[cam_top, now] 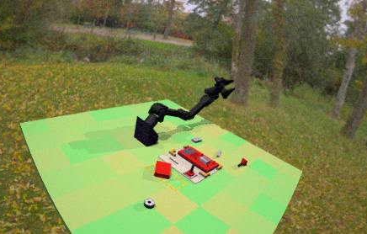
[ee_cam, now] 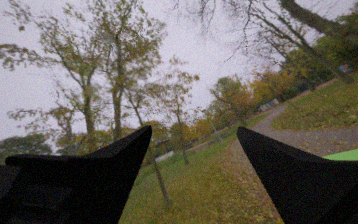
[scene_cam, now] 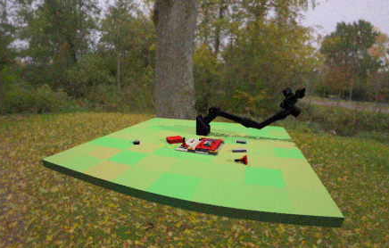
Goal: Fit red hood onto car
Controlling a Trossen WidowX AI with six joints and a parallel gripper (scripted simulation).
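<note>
Right now my gripper tip is 23 cm short of the red hood, 74 cm to the left of it and 33 cm above it. Also, from my gripper tip: pale plate 24 cm ahead, 55 cm to the right, 34 cm below; then grey engine block 28 cm ahead, 50 cm to the right, 33 cm below; then grey rod 25 cm ahead, 33 cm to the right, 34 cm below.
</note>
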